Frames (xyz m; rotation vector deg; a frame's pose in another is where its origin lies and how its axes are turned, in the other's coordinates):
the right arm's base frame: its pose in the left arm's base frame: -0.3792 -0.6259 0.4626 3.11 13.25 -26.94
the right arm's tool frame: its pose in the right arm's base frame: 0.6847 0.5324 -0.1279 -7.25 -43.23 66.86
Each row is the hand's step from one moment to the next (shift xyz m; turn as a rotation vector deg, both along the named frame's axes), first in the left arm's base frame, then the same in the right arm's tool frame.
Working: the left arm's base frame: its pose in the right arm's tool frame: -0.0692 0.6366 0.0244 6.51 29.43 -39.99

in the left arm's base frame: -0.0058 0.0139 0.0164 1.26 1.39 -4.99
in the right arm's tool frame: 0.0119 0.0096 0.0162 -0.36 1.66 -5.05
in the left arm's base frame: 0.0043 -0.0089 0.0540 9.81 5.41 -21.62
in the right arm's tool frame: 0.0194 -0.0238 0.0455 0.88 4.19 -23.97
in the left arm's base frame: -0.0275 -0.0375 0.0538 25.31 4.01 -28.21
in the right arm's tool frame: -0.0196 -0.0270 0.0628 7.30 -4.18 -37.17
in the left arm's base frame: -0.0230 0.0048 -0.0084 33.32 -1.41 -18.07
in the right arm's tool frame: -0.0153 0.0194 0.0036 13.21 -15.74 -31.88
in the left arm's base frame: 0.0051 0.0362 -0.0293 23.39 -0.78 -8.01
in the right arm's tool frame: 0.0144 0.0326 -0.0305 11.34 -12.14 -18.33
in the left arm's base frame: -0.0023 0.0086 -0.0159 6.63 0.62 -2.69
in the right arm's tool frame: -0.0026 0.0122 -0.0133 3.58 -2.68 -5.62
